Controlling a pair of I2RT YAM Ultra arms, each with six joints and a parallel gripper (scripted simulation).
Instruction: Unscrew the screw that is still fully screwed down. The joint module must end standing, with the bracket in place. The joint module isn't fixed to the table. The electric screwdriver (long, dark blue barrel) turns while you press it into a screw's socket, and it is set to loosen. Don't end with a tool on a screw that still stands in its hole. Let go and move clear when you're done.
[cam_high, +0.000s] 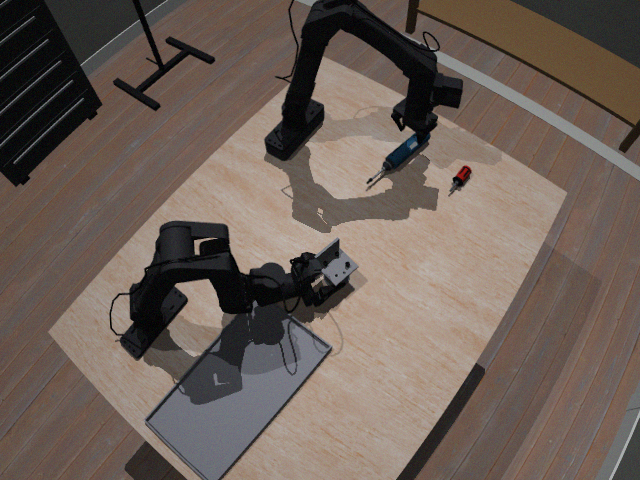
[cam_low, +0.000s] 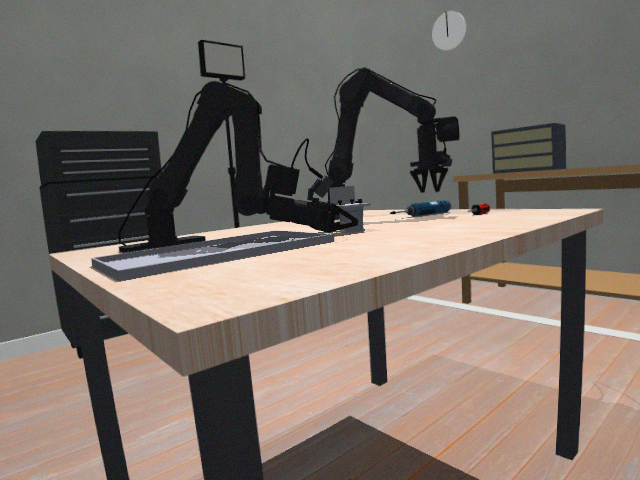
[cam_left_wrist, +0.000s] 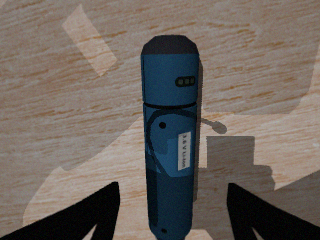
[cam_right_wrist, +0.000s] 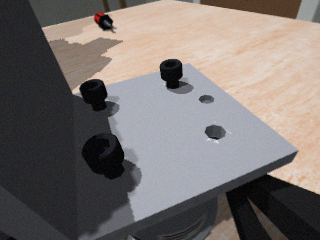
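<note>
My right gripper is now 50 mm below the grey bracket. Also, from my right hand: shallow grey tray: 350 mm to the right, 50 mm behind, 20 mm below; then small red-handled screwdriver: 410 mm to the left, 150 mm ahead, 10 mm below.
</note>
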